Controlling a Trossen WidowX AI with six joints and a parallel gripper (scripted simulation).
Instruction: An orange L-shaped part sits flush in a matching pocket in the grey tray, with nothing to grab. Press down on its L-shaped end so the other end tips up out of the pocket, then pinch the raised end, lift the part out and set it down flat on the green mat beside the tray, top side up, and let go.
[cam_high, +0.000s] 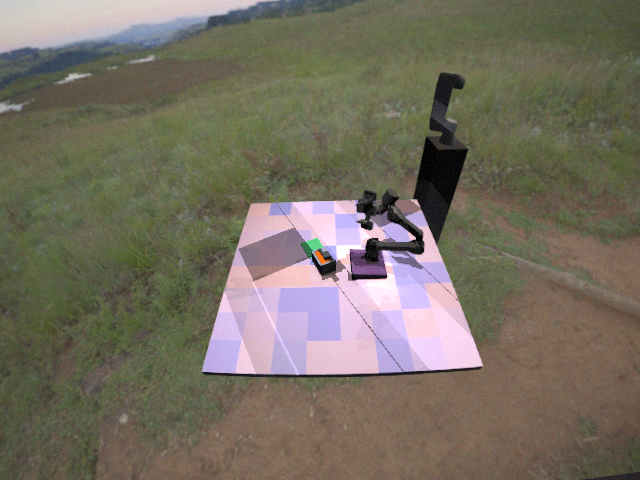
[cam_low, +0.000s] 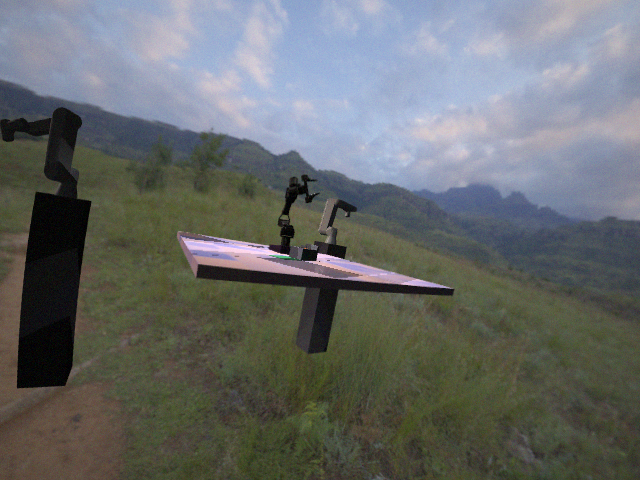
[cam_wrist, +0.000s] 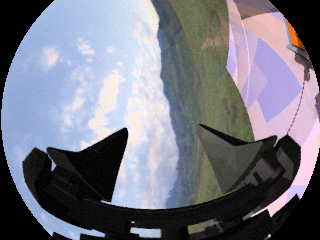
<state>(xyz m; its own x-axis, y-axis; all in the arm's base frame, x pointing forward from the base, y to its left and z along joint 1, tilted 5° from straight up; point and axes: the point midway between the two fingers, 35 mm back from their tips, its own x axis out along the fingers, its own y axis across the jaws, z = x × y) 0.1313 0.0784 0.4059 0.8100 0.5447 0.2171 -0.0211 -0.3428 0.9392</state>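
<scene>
The orange L-shaped part lies 15 cm ahead of my gripper tip, 11 cm to the right of it and 42 cm below it. The rest, counted from my gripper tip: green mat: 21 cm ahead, 27 cm to the right, 48 cm below.
</scene>
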